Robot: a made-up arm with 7 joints. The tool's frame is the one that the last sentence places.
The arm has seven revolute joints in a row. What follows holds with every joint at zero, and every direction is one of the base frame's. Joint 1 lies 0.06 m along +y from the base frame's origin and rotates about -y. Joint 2 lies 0.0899 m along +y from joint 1 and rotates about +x. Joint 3 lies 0.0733 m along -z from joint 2 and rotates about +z. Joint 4 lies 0.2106 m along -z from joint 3 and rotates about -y. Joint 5 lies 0.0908 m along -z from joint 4 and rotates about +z. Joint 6 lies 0.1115 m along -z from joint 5 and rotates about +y. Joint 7 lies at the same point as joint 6 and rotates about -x. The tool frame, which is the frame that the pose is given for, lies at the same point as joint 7; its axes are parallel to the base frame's.
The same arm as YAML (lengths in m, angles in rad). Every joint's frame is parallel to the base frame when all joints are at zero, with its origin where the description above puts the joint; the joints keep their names.
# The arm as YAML. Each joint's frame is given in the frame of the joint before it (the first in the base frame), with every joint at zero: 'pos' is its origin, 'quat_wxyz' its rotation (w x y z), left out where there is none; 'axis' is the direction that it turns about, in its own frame. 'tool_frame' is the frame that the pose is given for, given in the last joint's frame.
length_unit: m
angle_unit: rad
joints:
  - joint: joint 1
    pos: [0.0, 0.06, 0.0]
    axis: [0.0, -1.0, 0.0]
  - joint: joint 2
    pos: [0.0, 0.0899, 0.0]
    axis: [1.0, 0.0, 0.0]
  - joint: joint 3
    pos: [0.0, 0.0, -0.0733]
    axis: [0.0, 0.0, 1.0]
  - joint: joint 4
    pos: [0.0, 0.0, -0.2106]
    axis: [0.0, -1.0, 0.0]
  - joint: joint 5
    pos: [0.0, 0.0, -0.0908]
    axis: [0.0, 0.0, 1.0]
  - joint: joint 6
    pos: [0.0, 0.0, -0.1115]
    axis: [0.0, 1.0, 0.0]
  - joint: joint 7
    pos: [0.0, 0.0, 0.0]
    axis: [-1.0, 0.0, 0.0]
tool_frame:
  pos: [0.0, 0.0, 0.0]

